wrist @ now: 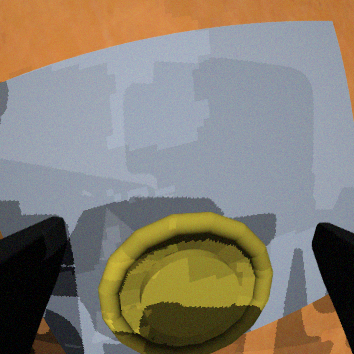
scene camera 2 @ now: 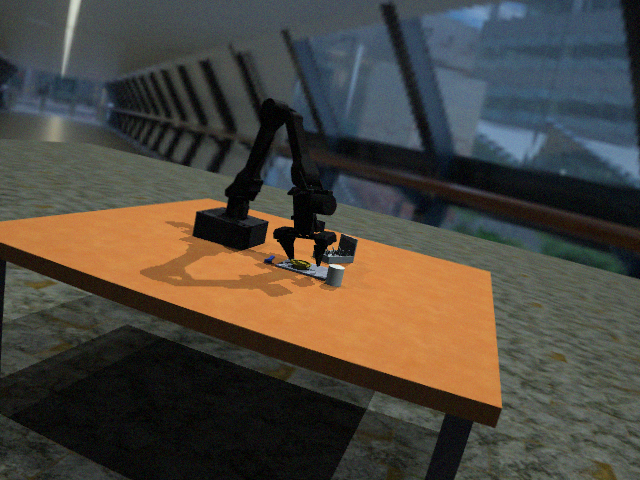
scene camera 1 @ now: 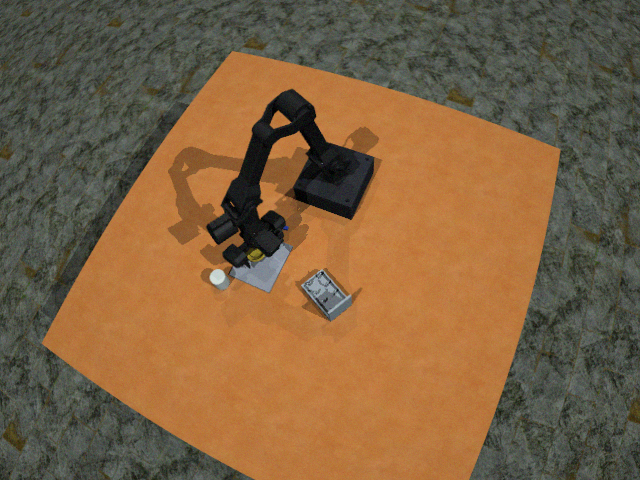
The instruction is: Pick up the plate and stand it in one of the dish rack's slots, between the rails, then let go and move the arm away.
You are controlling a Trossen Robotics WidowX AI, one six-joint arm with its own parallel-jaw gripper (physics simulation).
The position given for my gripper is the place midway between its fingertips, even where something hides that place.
My gripper (scene camera 1: 260, 256) is open and touches a grey mat (scene camera 1: 263, 274). A yellow plate (wrist: 200, 275) rests on the grey mat. A grey dish rack (scene camera 1: 321, 289) rests on the table.
My gripper shows as well in the wrist view (wrist: 194, 235) and in scene camera 2 (scene camera 2: 305, 264). The grey mat is seen too in the wrist view (wrist: 242, 120). The wrist view misses the grey dish rack: it is out of frame.
